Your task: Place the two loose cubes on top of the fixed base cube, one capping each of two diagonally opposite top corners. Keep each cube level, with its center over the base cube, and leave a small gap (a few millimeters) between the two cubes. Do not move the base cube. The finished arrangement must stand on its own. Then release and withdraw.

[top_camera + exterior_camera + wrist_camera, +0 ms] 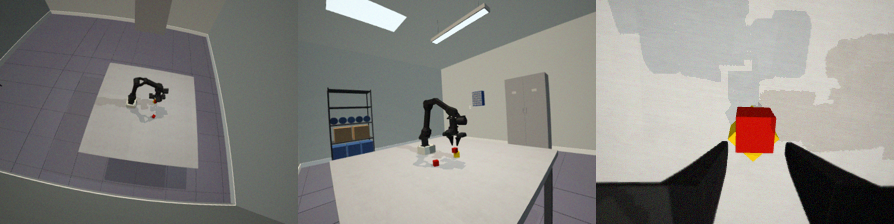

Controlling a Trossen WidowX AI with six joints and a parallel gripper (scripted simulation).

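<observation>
Right now the yellow base cube is 7 cm below my gripper tip, 2 cm to the left of it and 1 cm behind it.
</observation>
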